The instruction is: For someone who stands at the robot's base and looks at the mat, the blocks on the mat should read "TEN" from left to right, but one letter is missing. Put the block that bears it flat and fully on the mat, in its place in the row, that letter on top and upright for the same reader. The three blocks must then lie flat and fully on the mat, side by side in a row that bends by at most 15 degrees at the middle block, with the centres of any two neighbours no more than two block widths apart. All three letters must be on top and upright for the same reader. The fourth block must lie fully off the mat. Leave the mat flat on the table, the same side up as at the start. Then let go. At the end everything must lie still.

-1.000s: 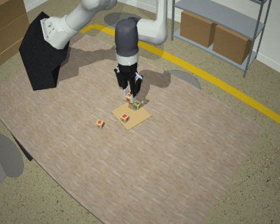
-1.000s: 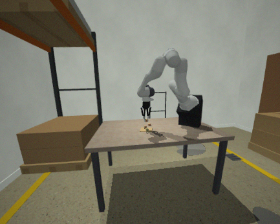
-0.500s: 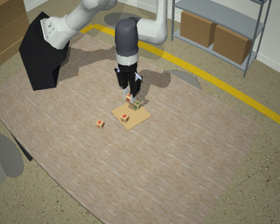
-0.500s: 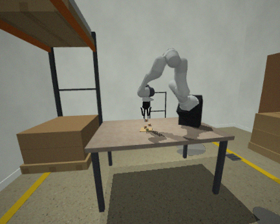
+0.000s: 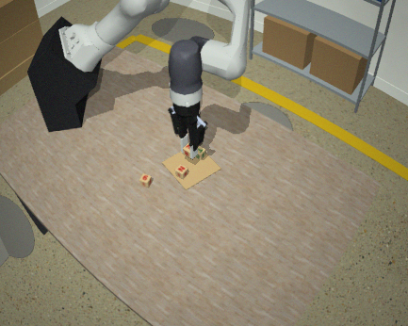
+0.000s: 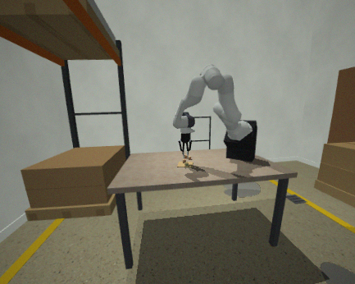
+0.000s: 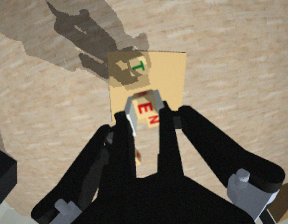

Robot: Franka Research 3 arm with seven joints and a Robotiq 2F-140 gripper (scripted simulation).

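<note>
The tan mat lies 90 mm below my hand.
</note>
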